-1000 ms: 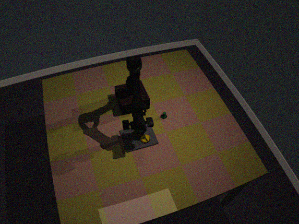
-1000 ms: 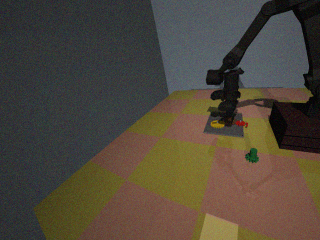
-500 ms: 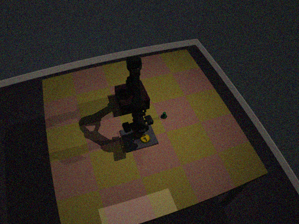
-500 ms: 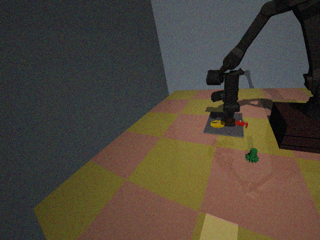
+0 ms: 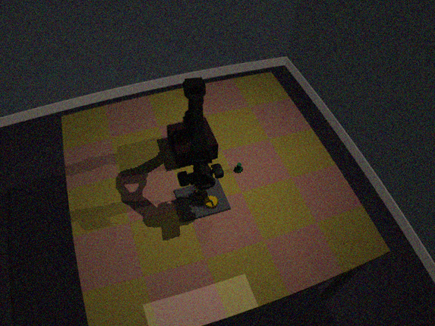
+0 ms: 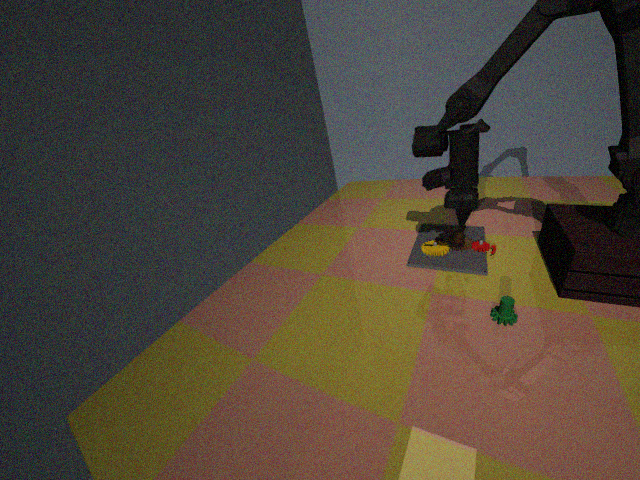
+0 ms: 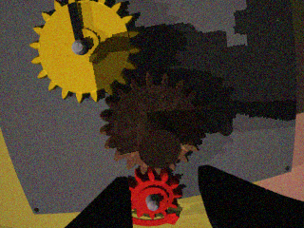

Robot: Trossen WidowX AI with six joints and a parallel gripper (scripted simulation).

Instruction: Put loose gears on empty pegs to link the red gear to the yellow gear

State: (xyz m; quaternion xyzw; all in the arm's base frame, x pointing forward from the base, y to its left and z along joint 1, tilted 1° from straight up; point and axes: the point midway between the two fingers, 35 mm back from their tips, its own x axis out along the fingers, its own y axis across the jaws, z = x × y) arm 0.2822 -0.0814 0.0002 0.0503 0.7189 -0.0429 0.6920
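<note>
Now: the brown gear 5 cm below my gripper tip. The rest, counted from my gripper tip: grey board (3 cm ahead, 6 cm below); then yellow gear (6 cm ahead, 3 cm to the left, 5 cm below); then red gear (4 cm behind, 1 cm to the left, 5 cm below).
</note>
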